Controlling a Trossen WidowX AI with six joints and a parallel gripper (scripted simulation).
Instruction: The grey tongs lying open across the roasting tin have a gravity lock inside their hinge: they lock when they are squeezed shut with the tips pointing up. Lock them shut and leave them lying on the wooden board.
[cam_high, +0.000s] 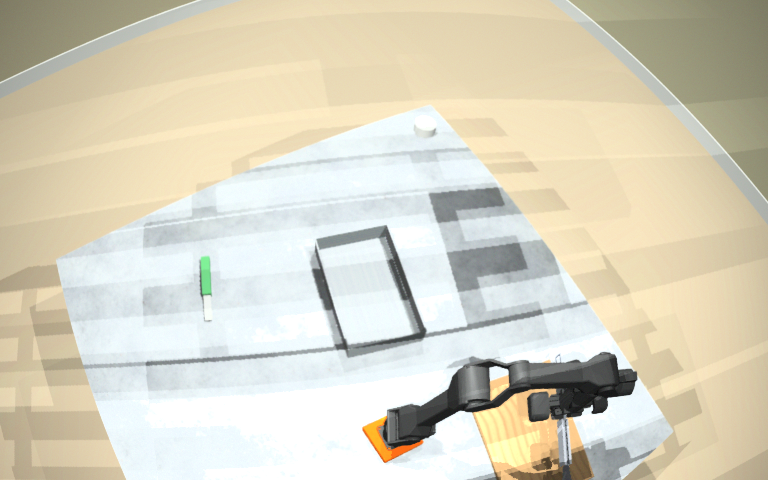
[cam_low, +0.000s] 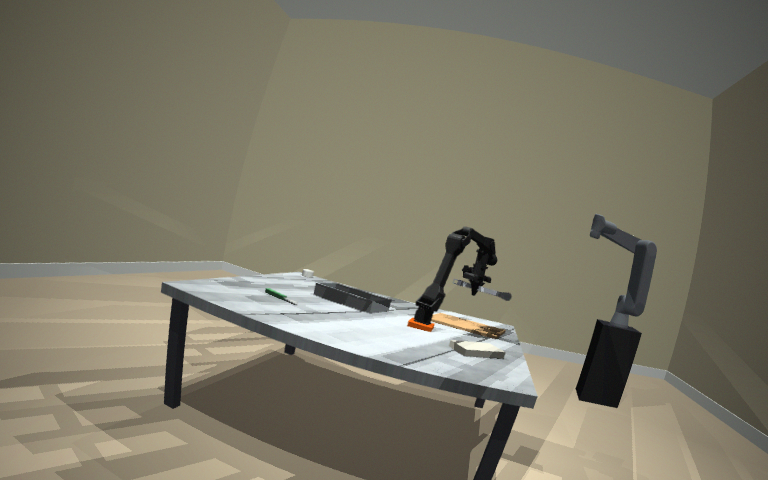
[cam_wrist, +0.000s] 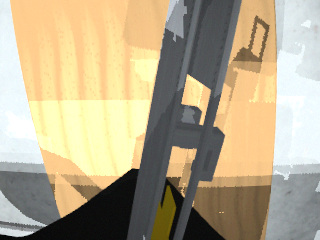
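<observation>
My gripper tip is now 1 cm past the wooden board and 14 cm above it. Round my gripper tip: green-handled tool 65 cm ahead, 59 cm to the left, 15 cm below; then pale flat block 13 cm behind, 51 cm to the left, 14 cm below; then grey roasting tin 51 cm ahead, 21 cm to the left, 13 cm below.
</observation>
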